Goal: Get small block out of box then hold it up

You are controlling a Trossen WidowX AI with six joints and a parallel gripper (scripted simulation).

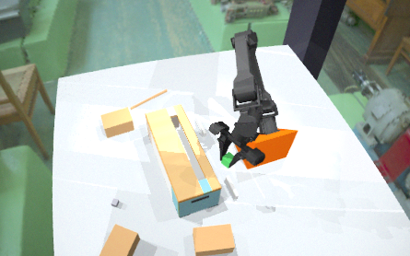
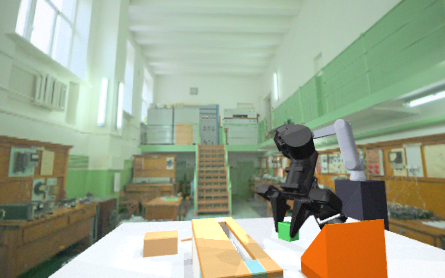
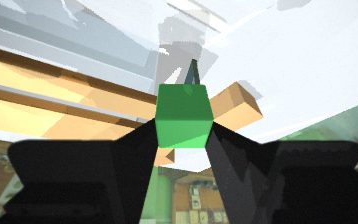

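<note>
My gripper tip is 10 mm to the left of the green block and 10 mm past it. Also, from my gripper tip: long tan box: 140 mm to the right, 110 mm below, 60 mm ahead; thin stick: 530 mm to the right, 170 mm below, 90 mm ahead.
</note>
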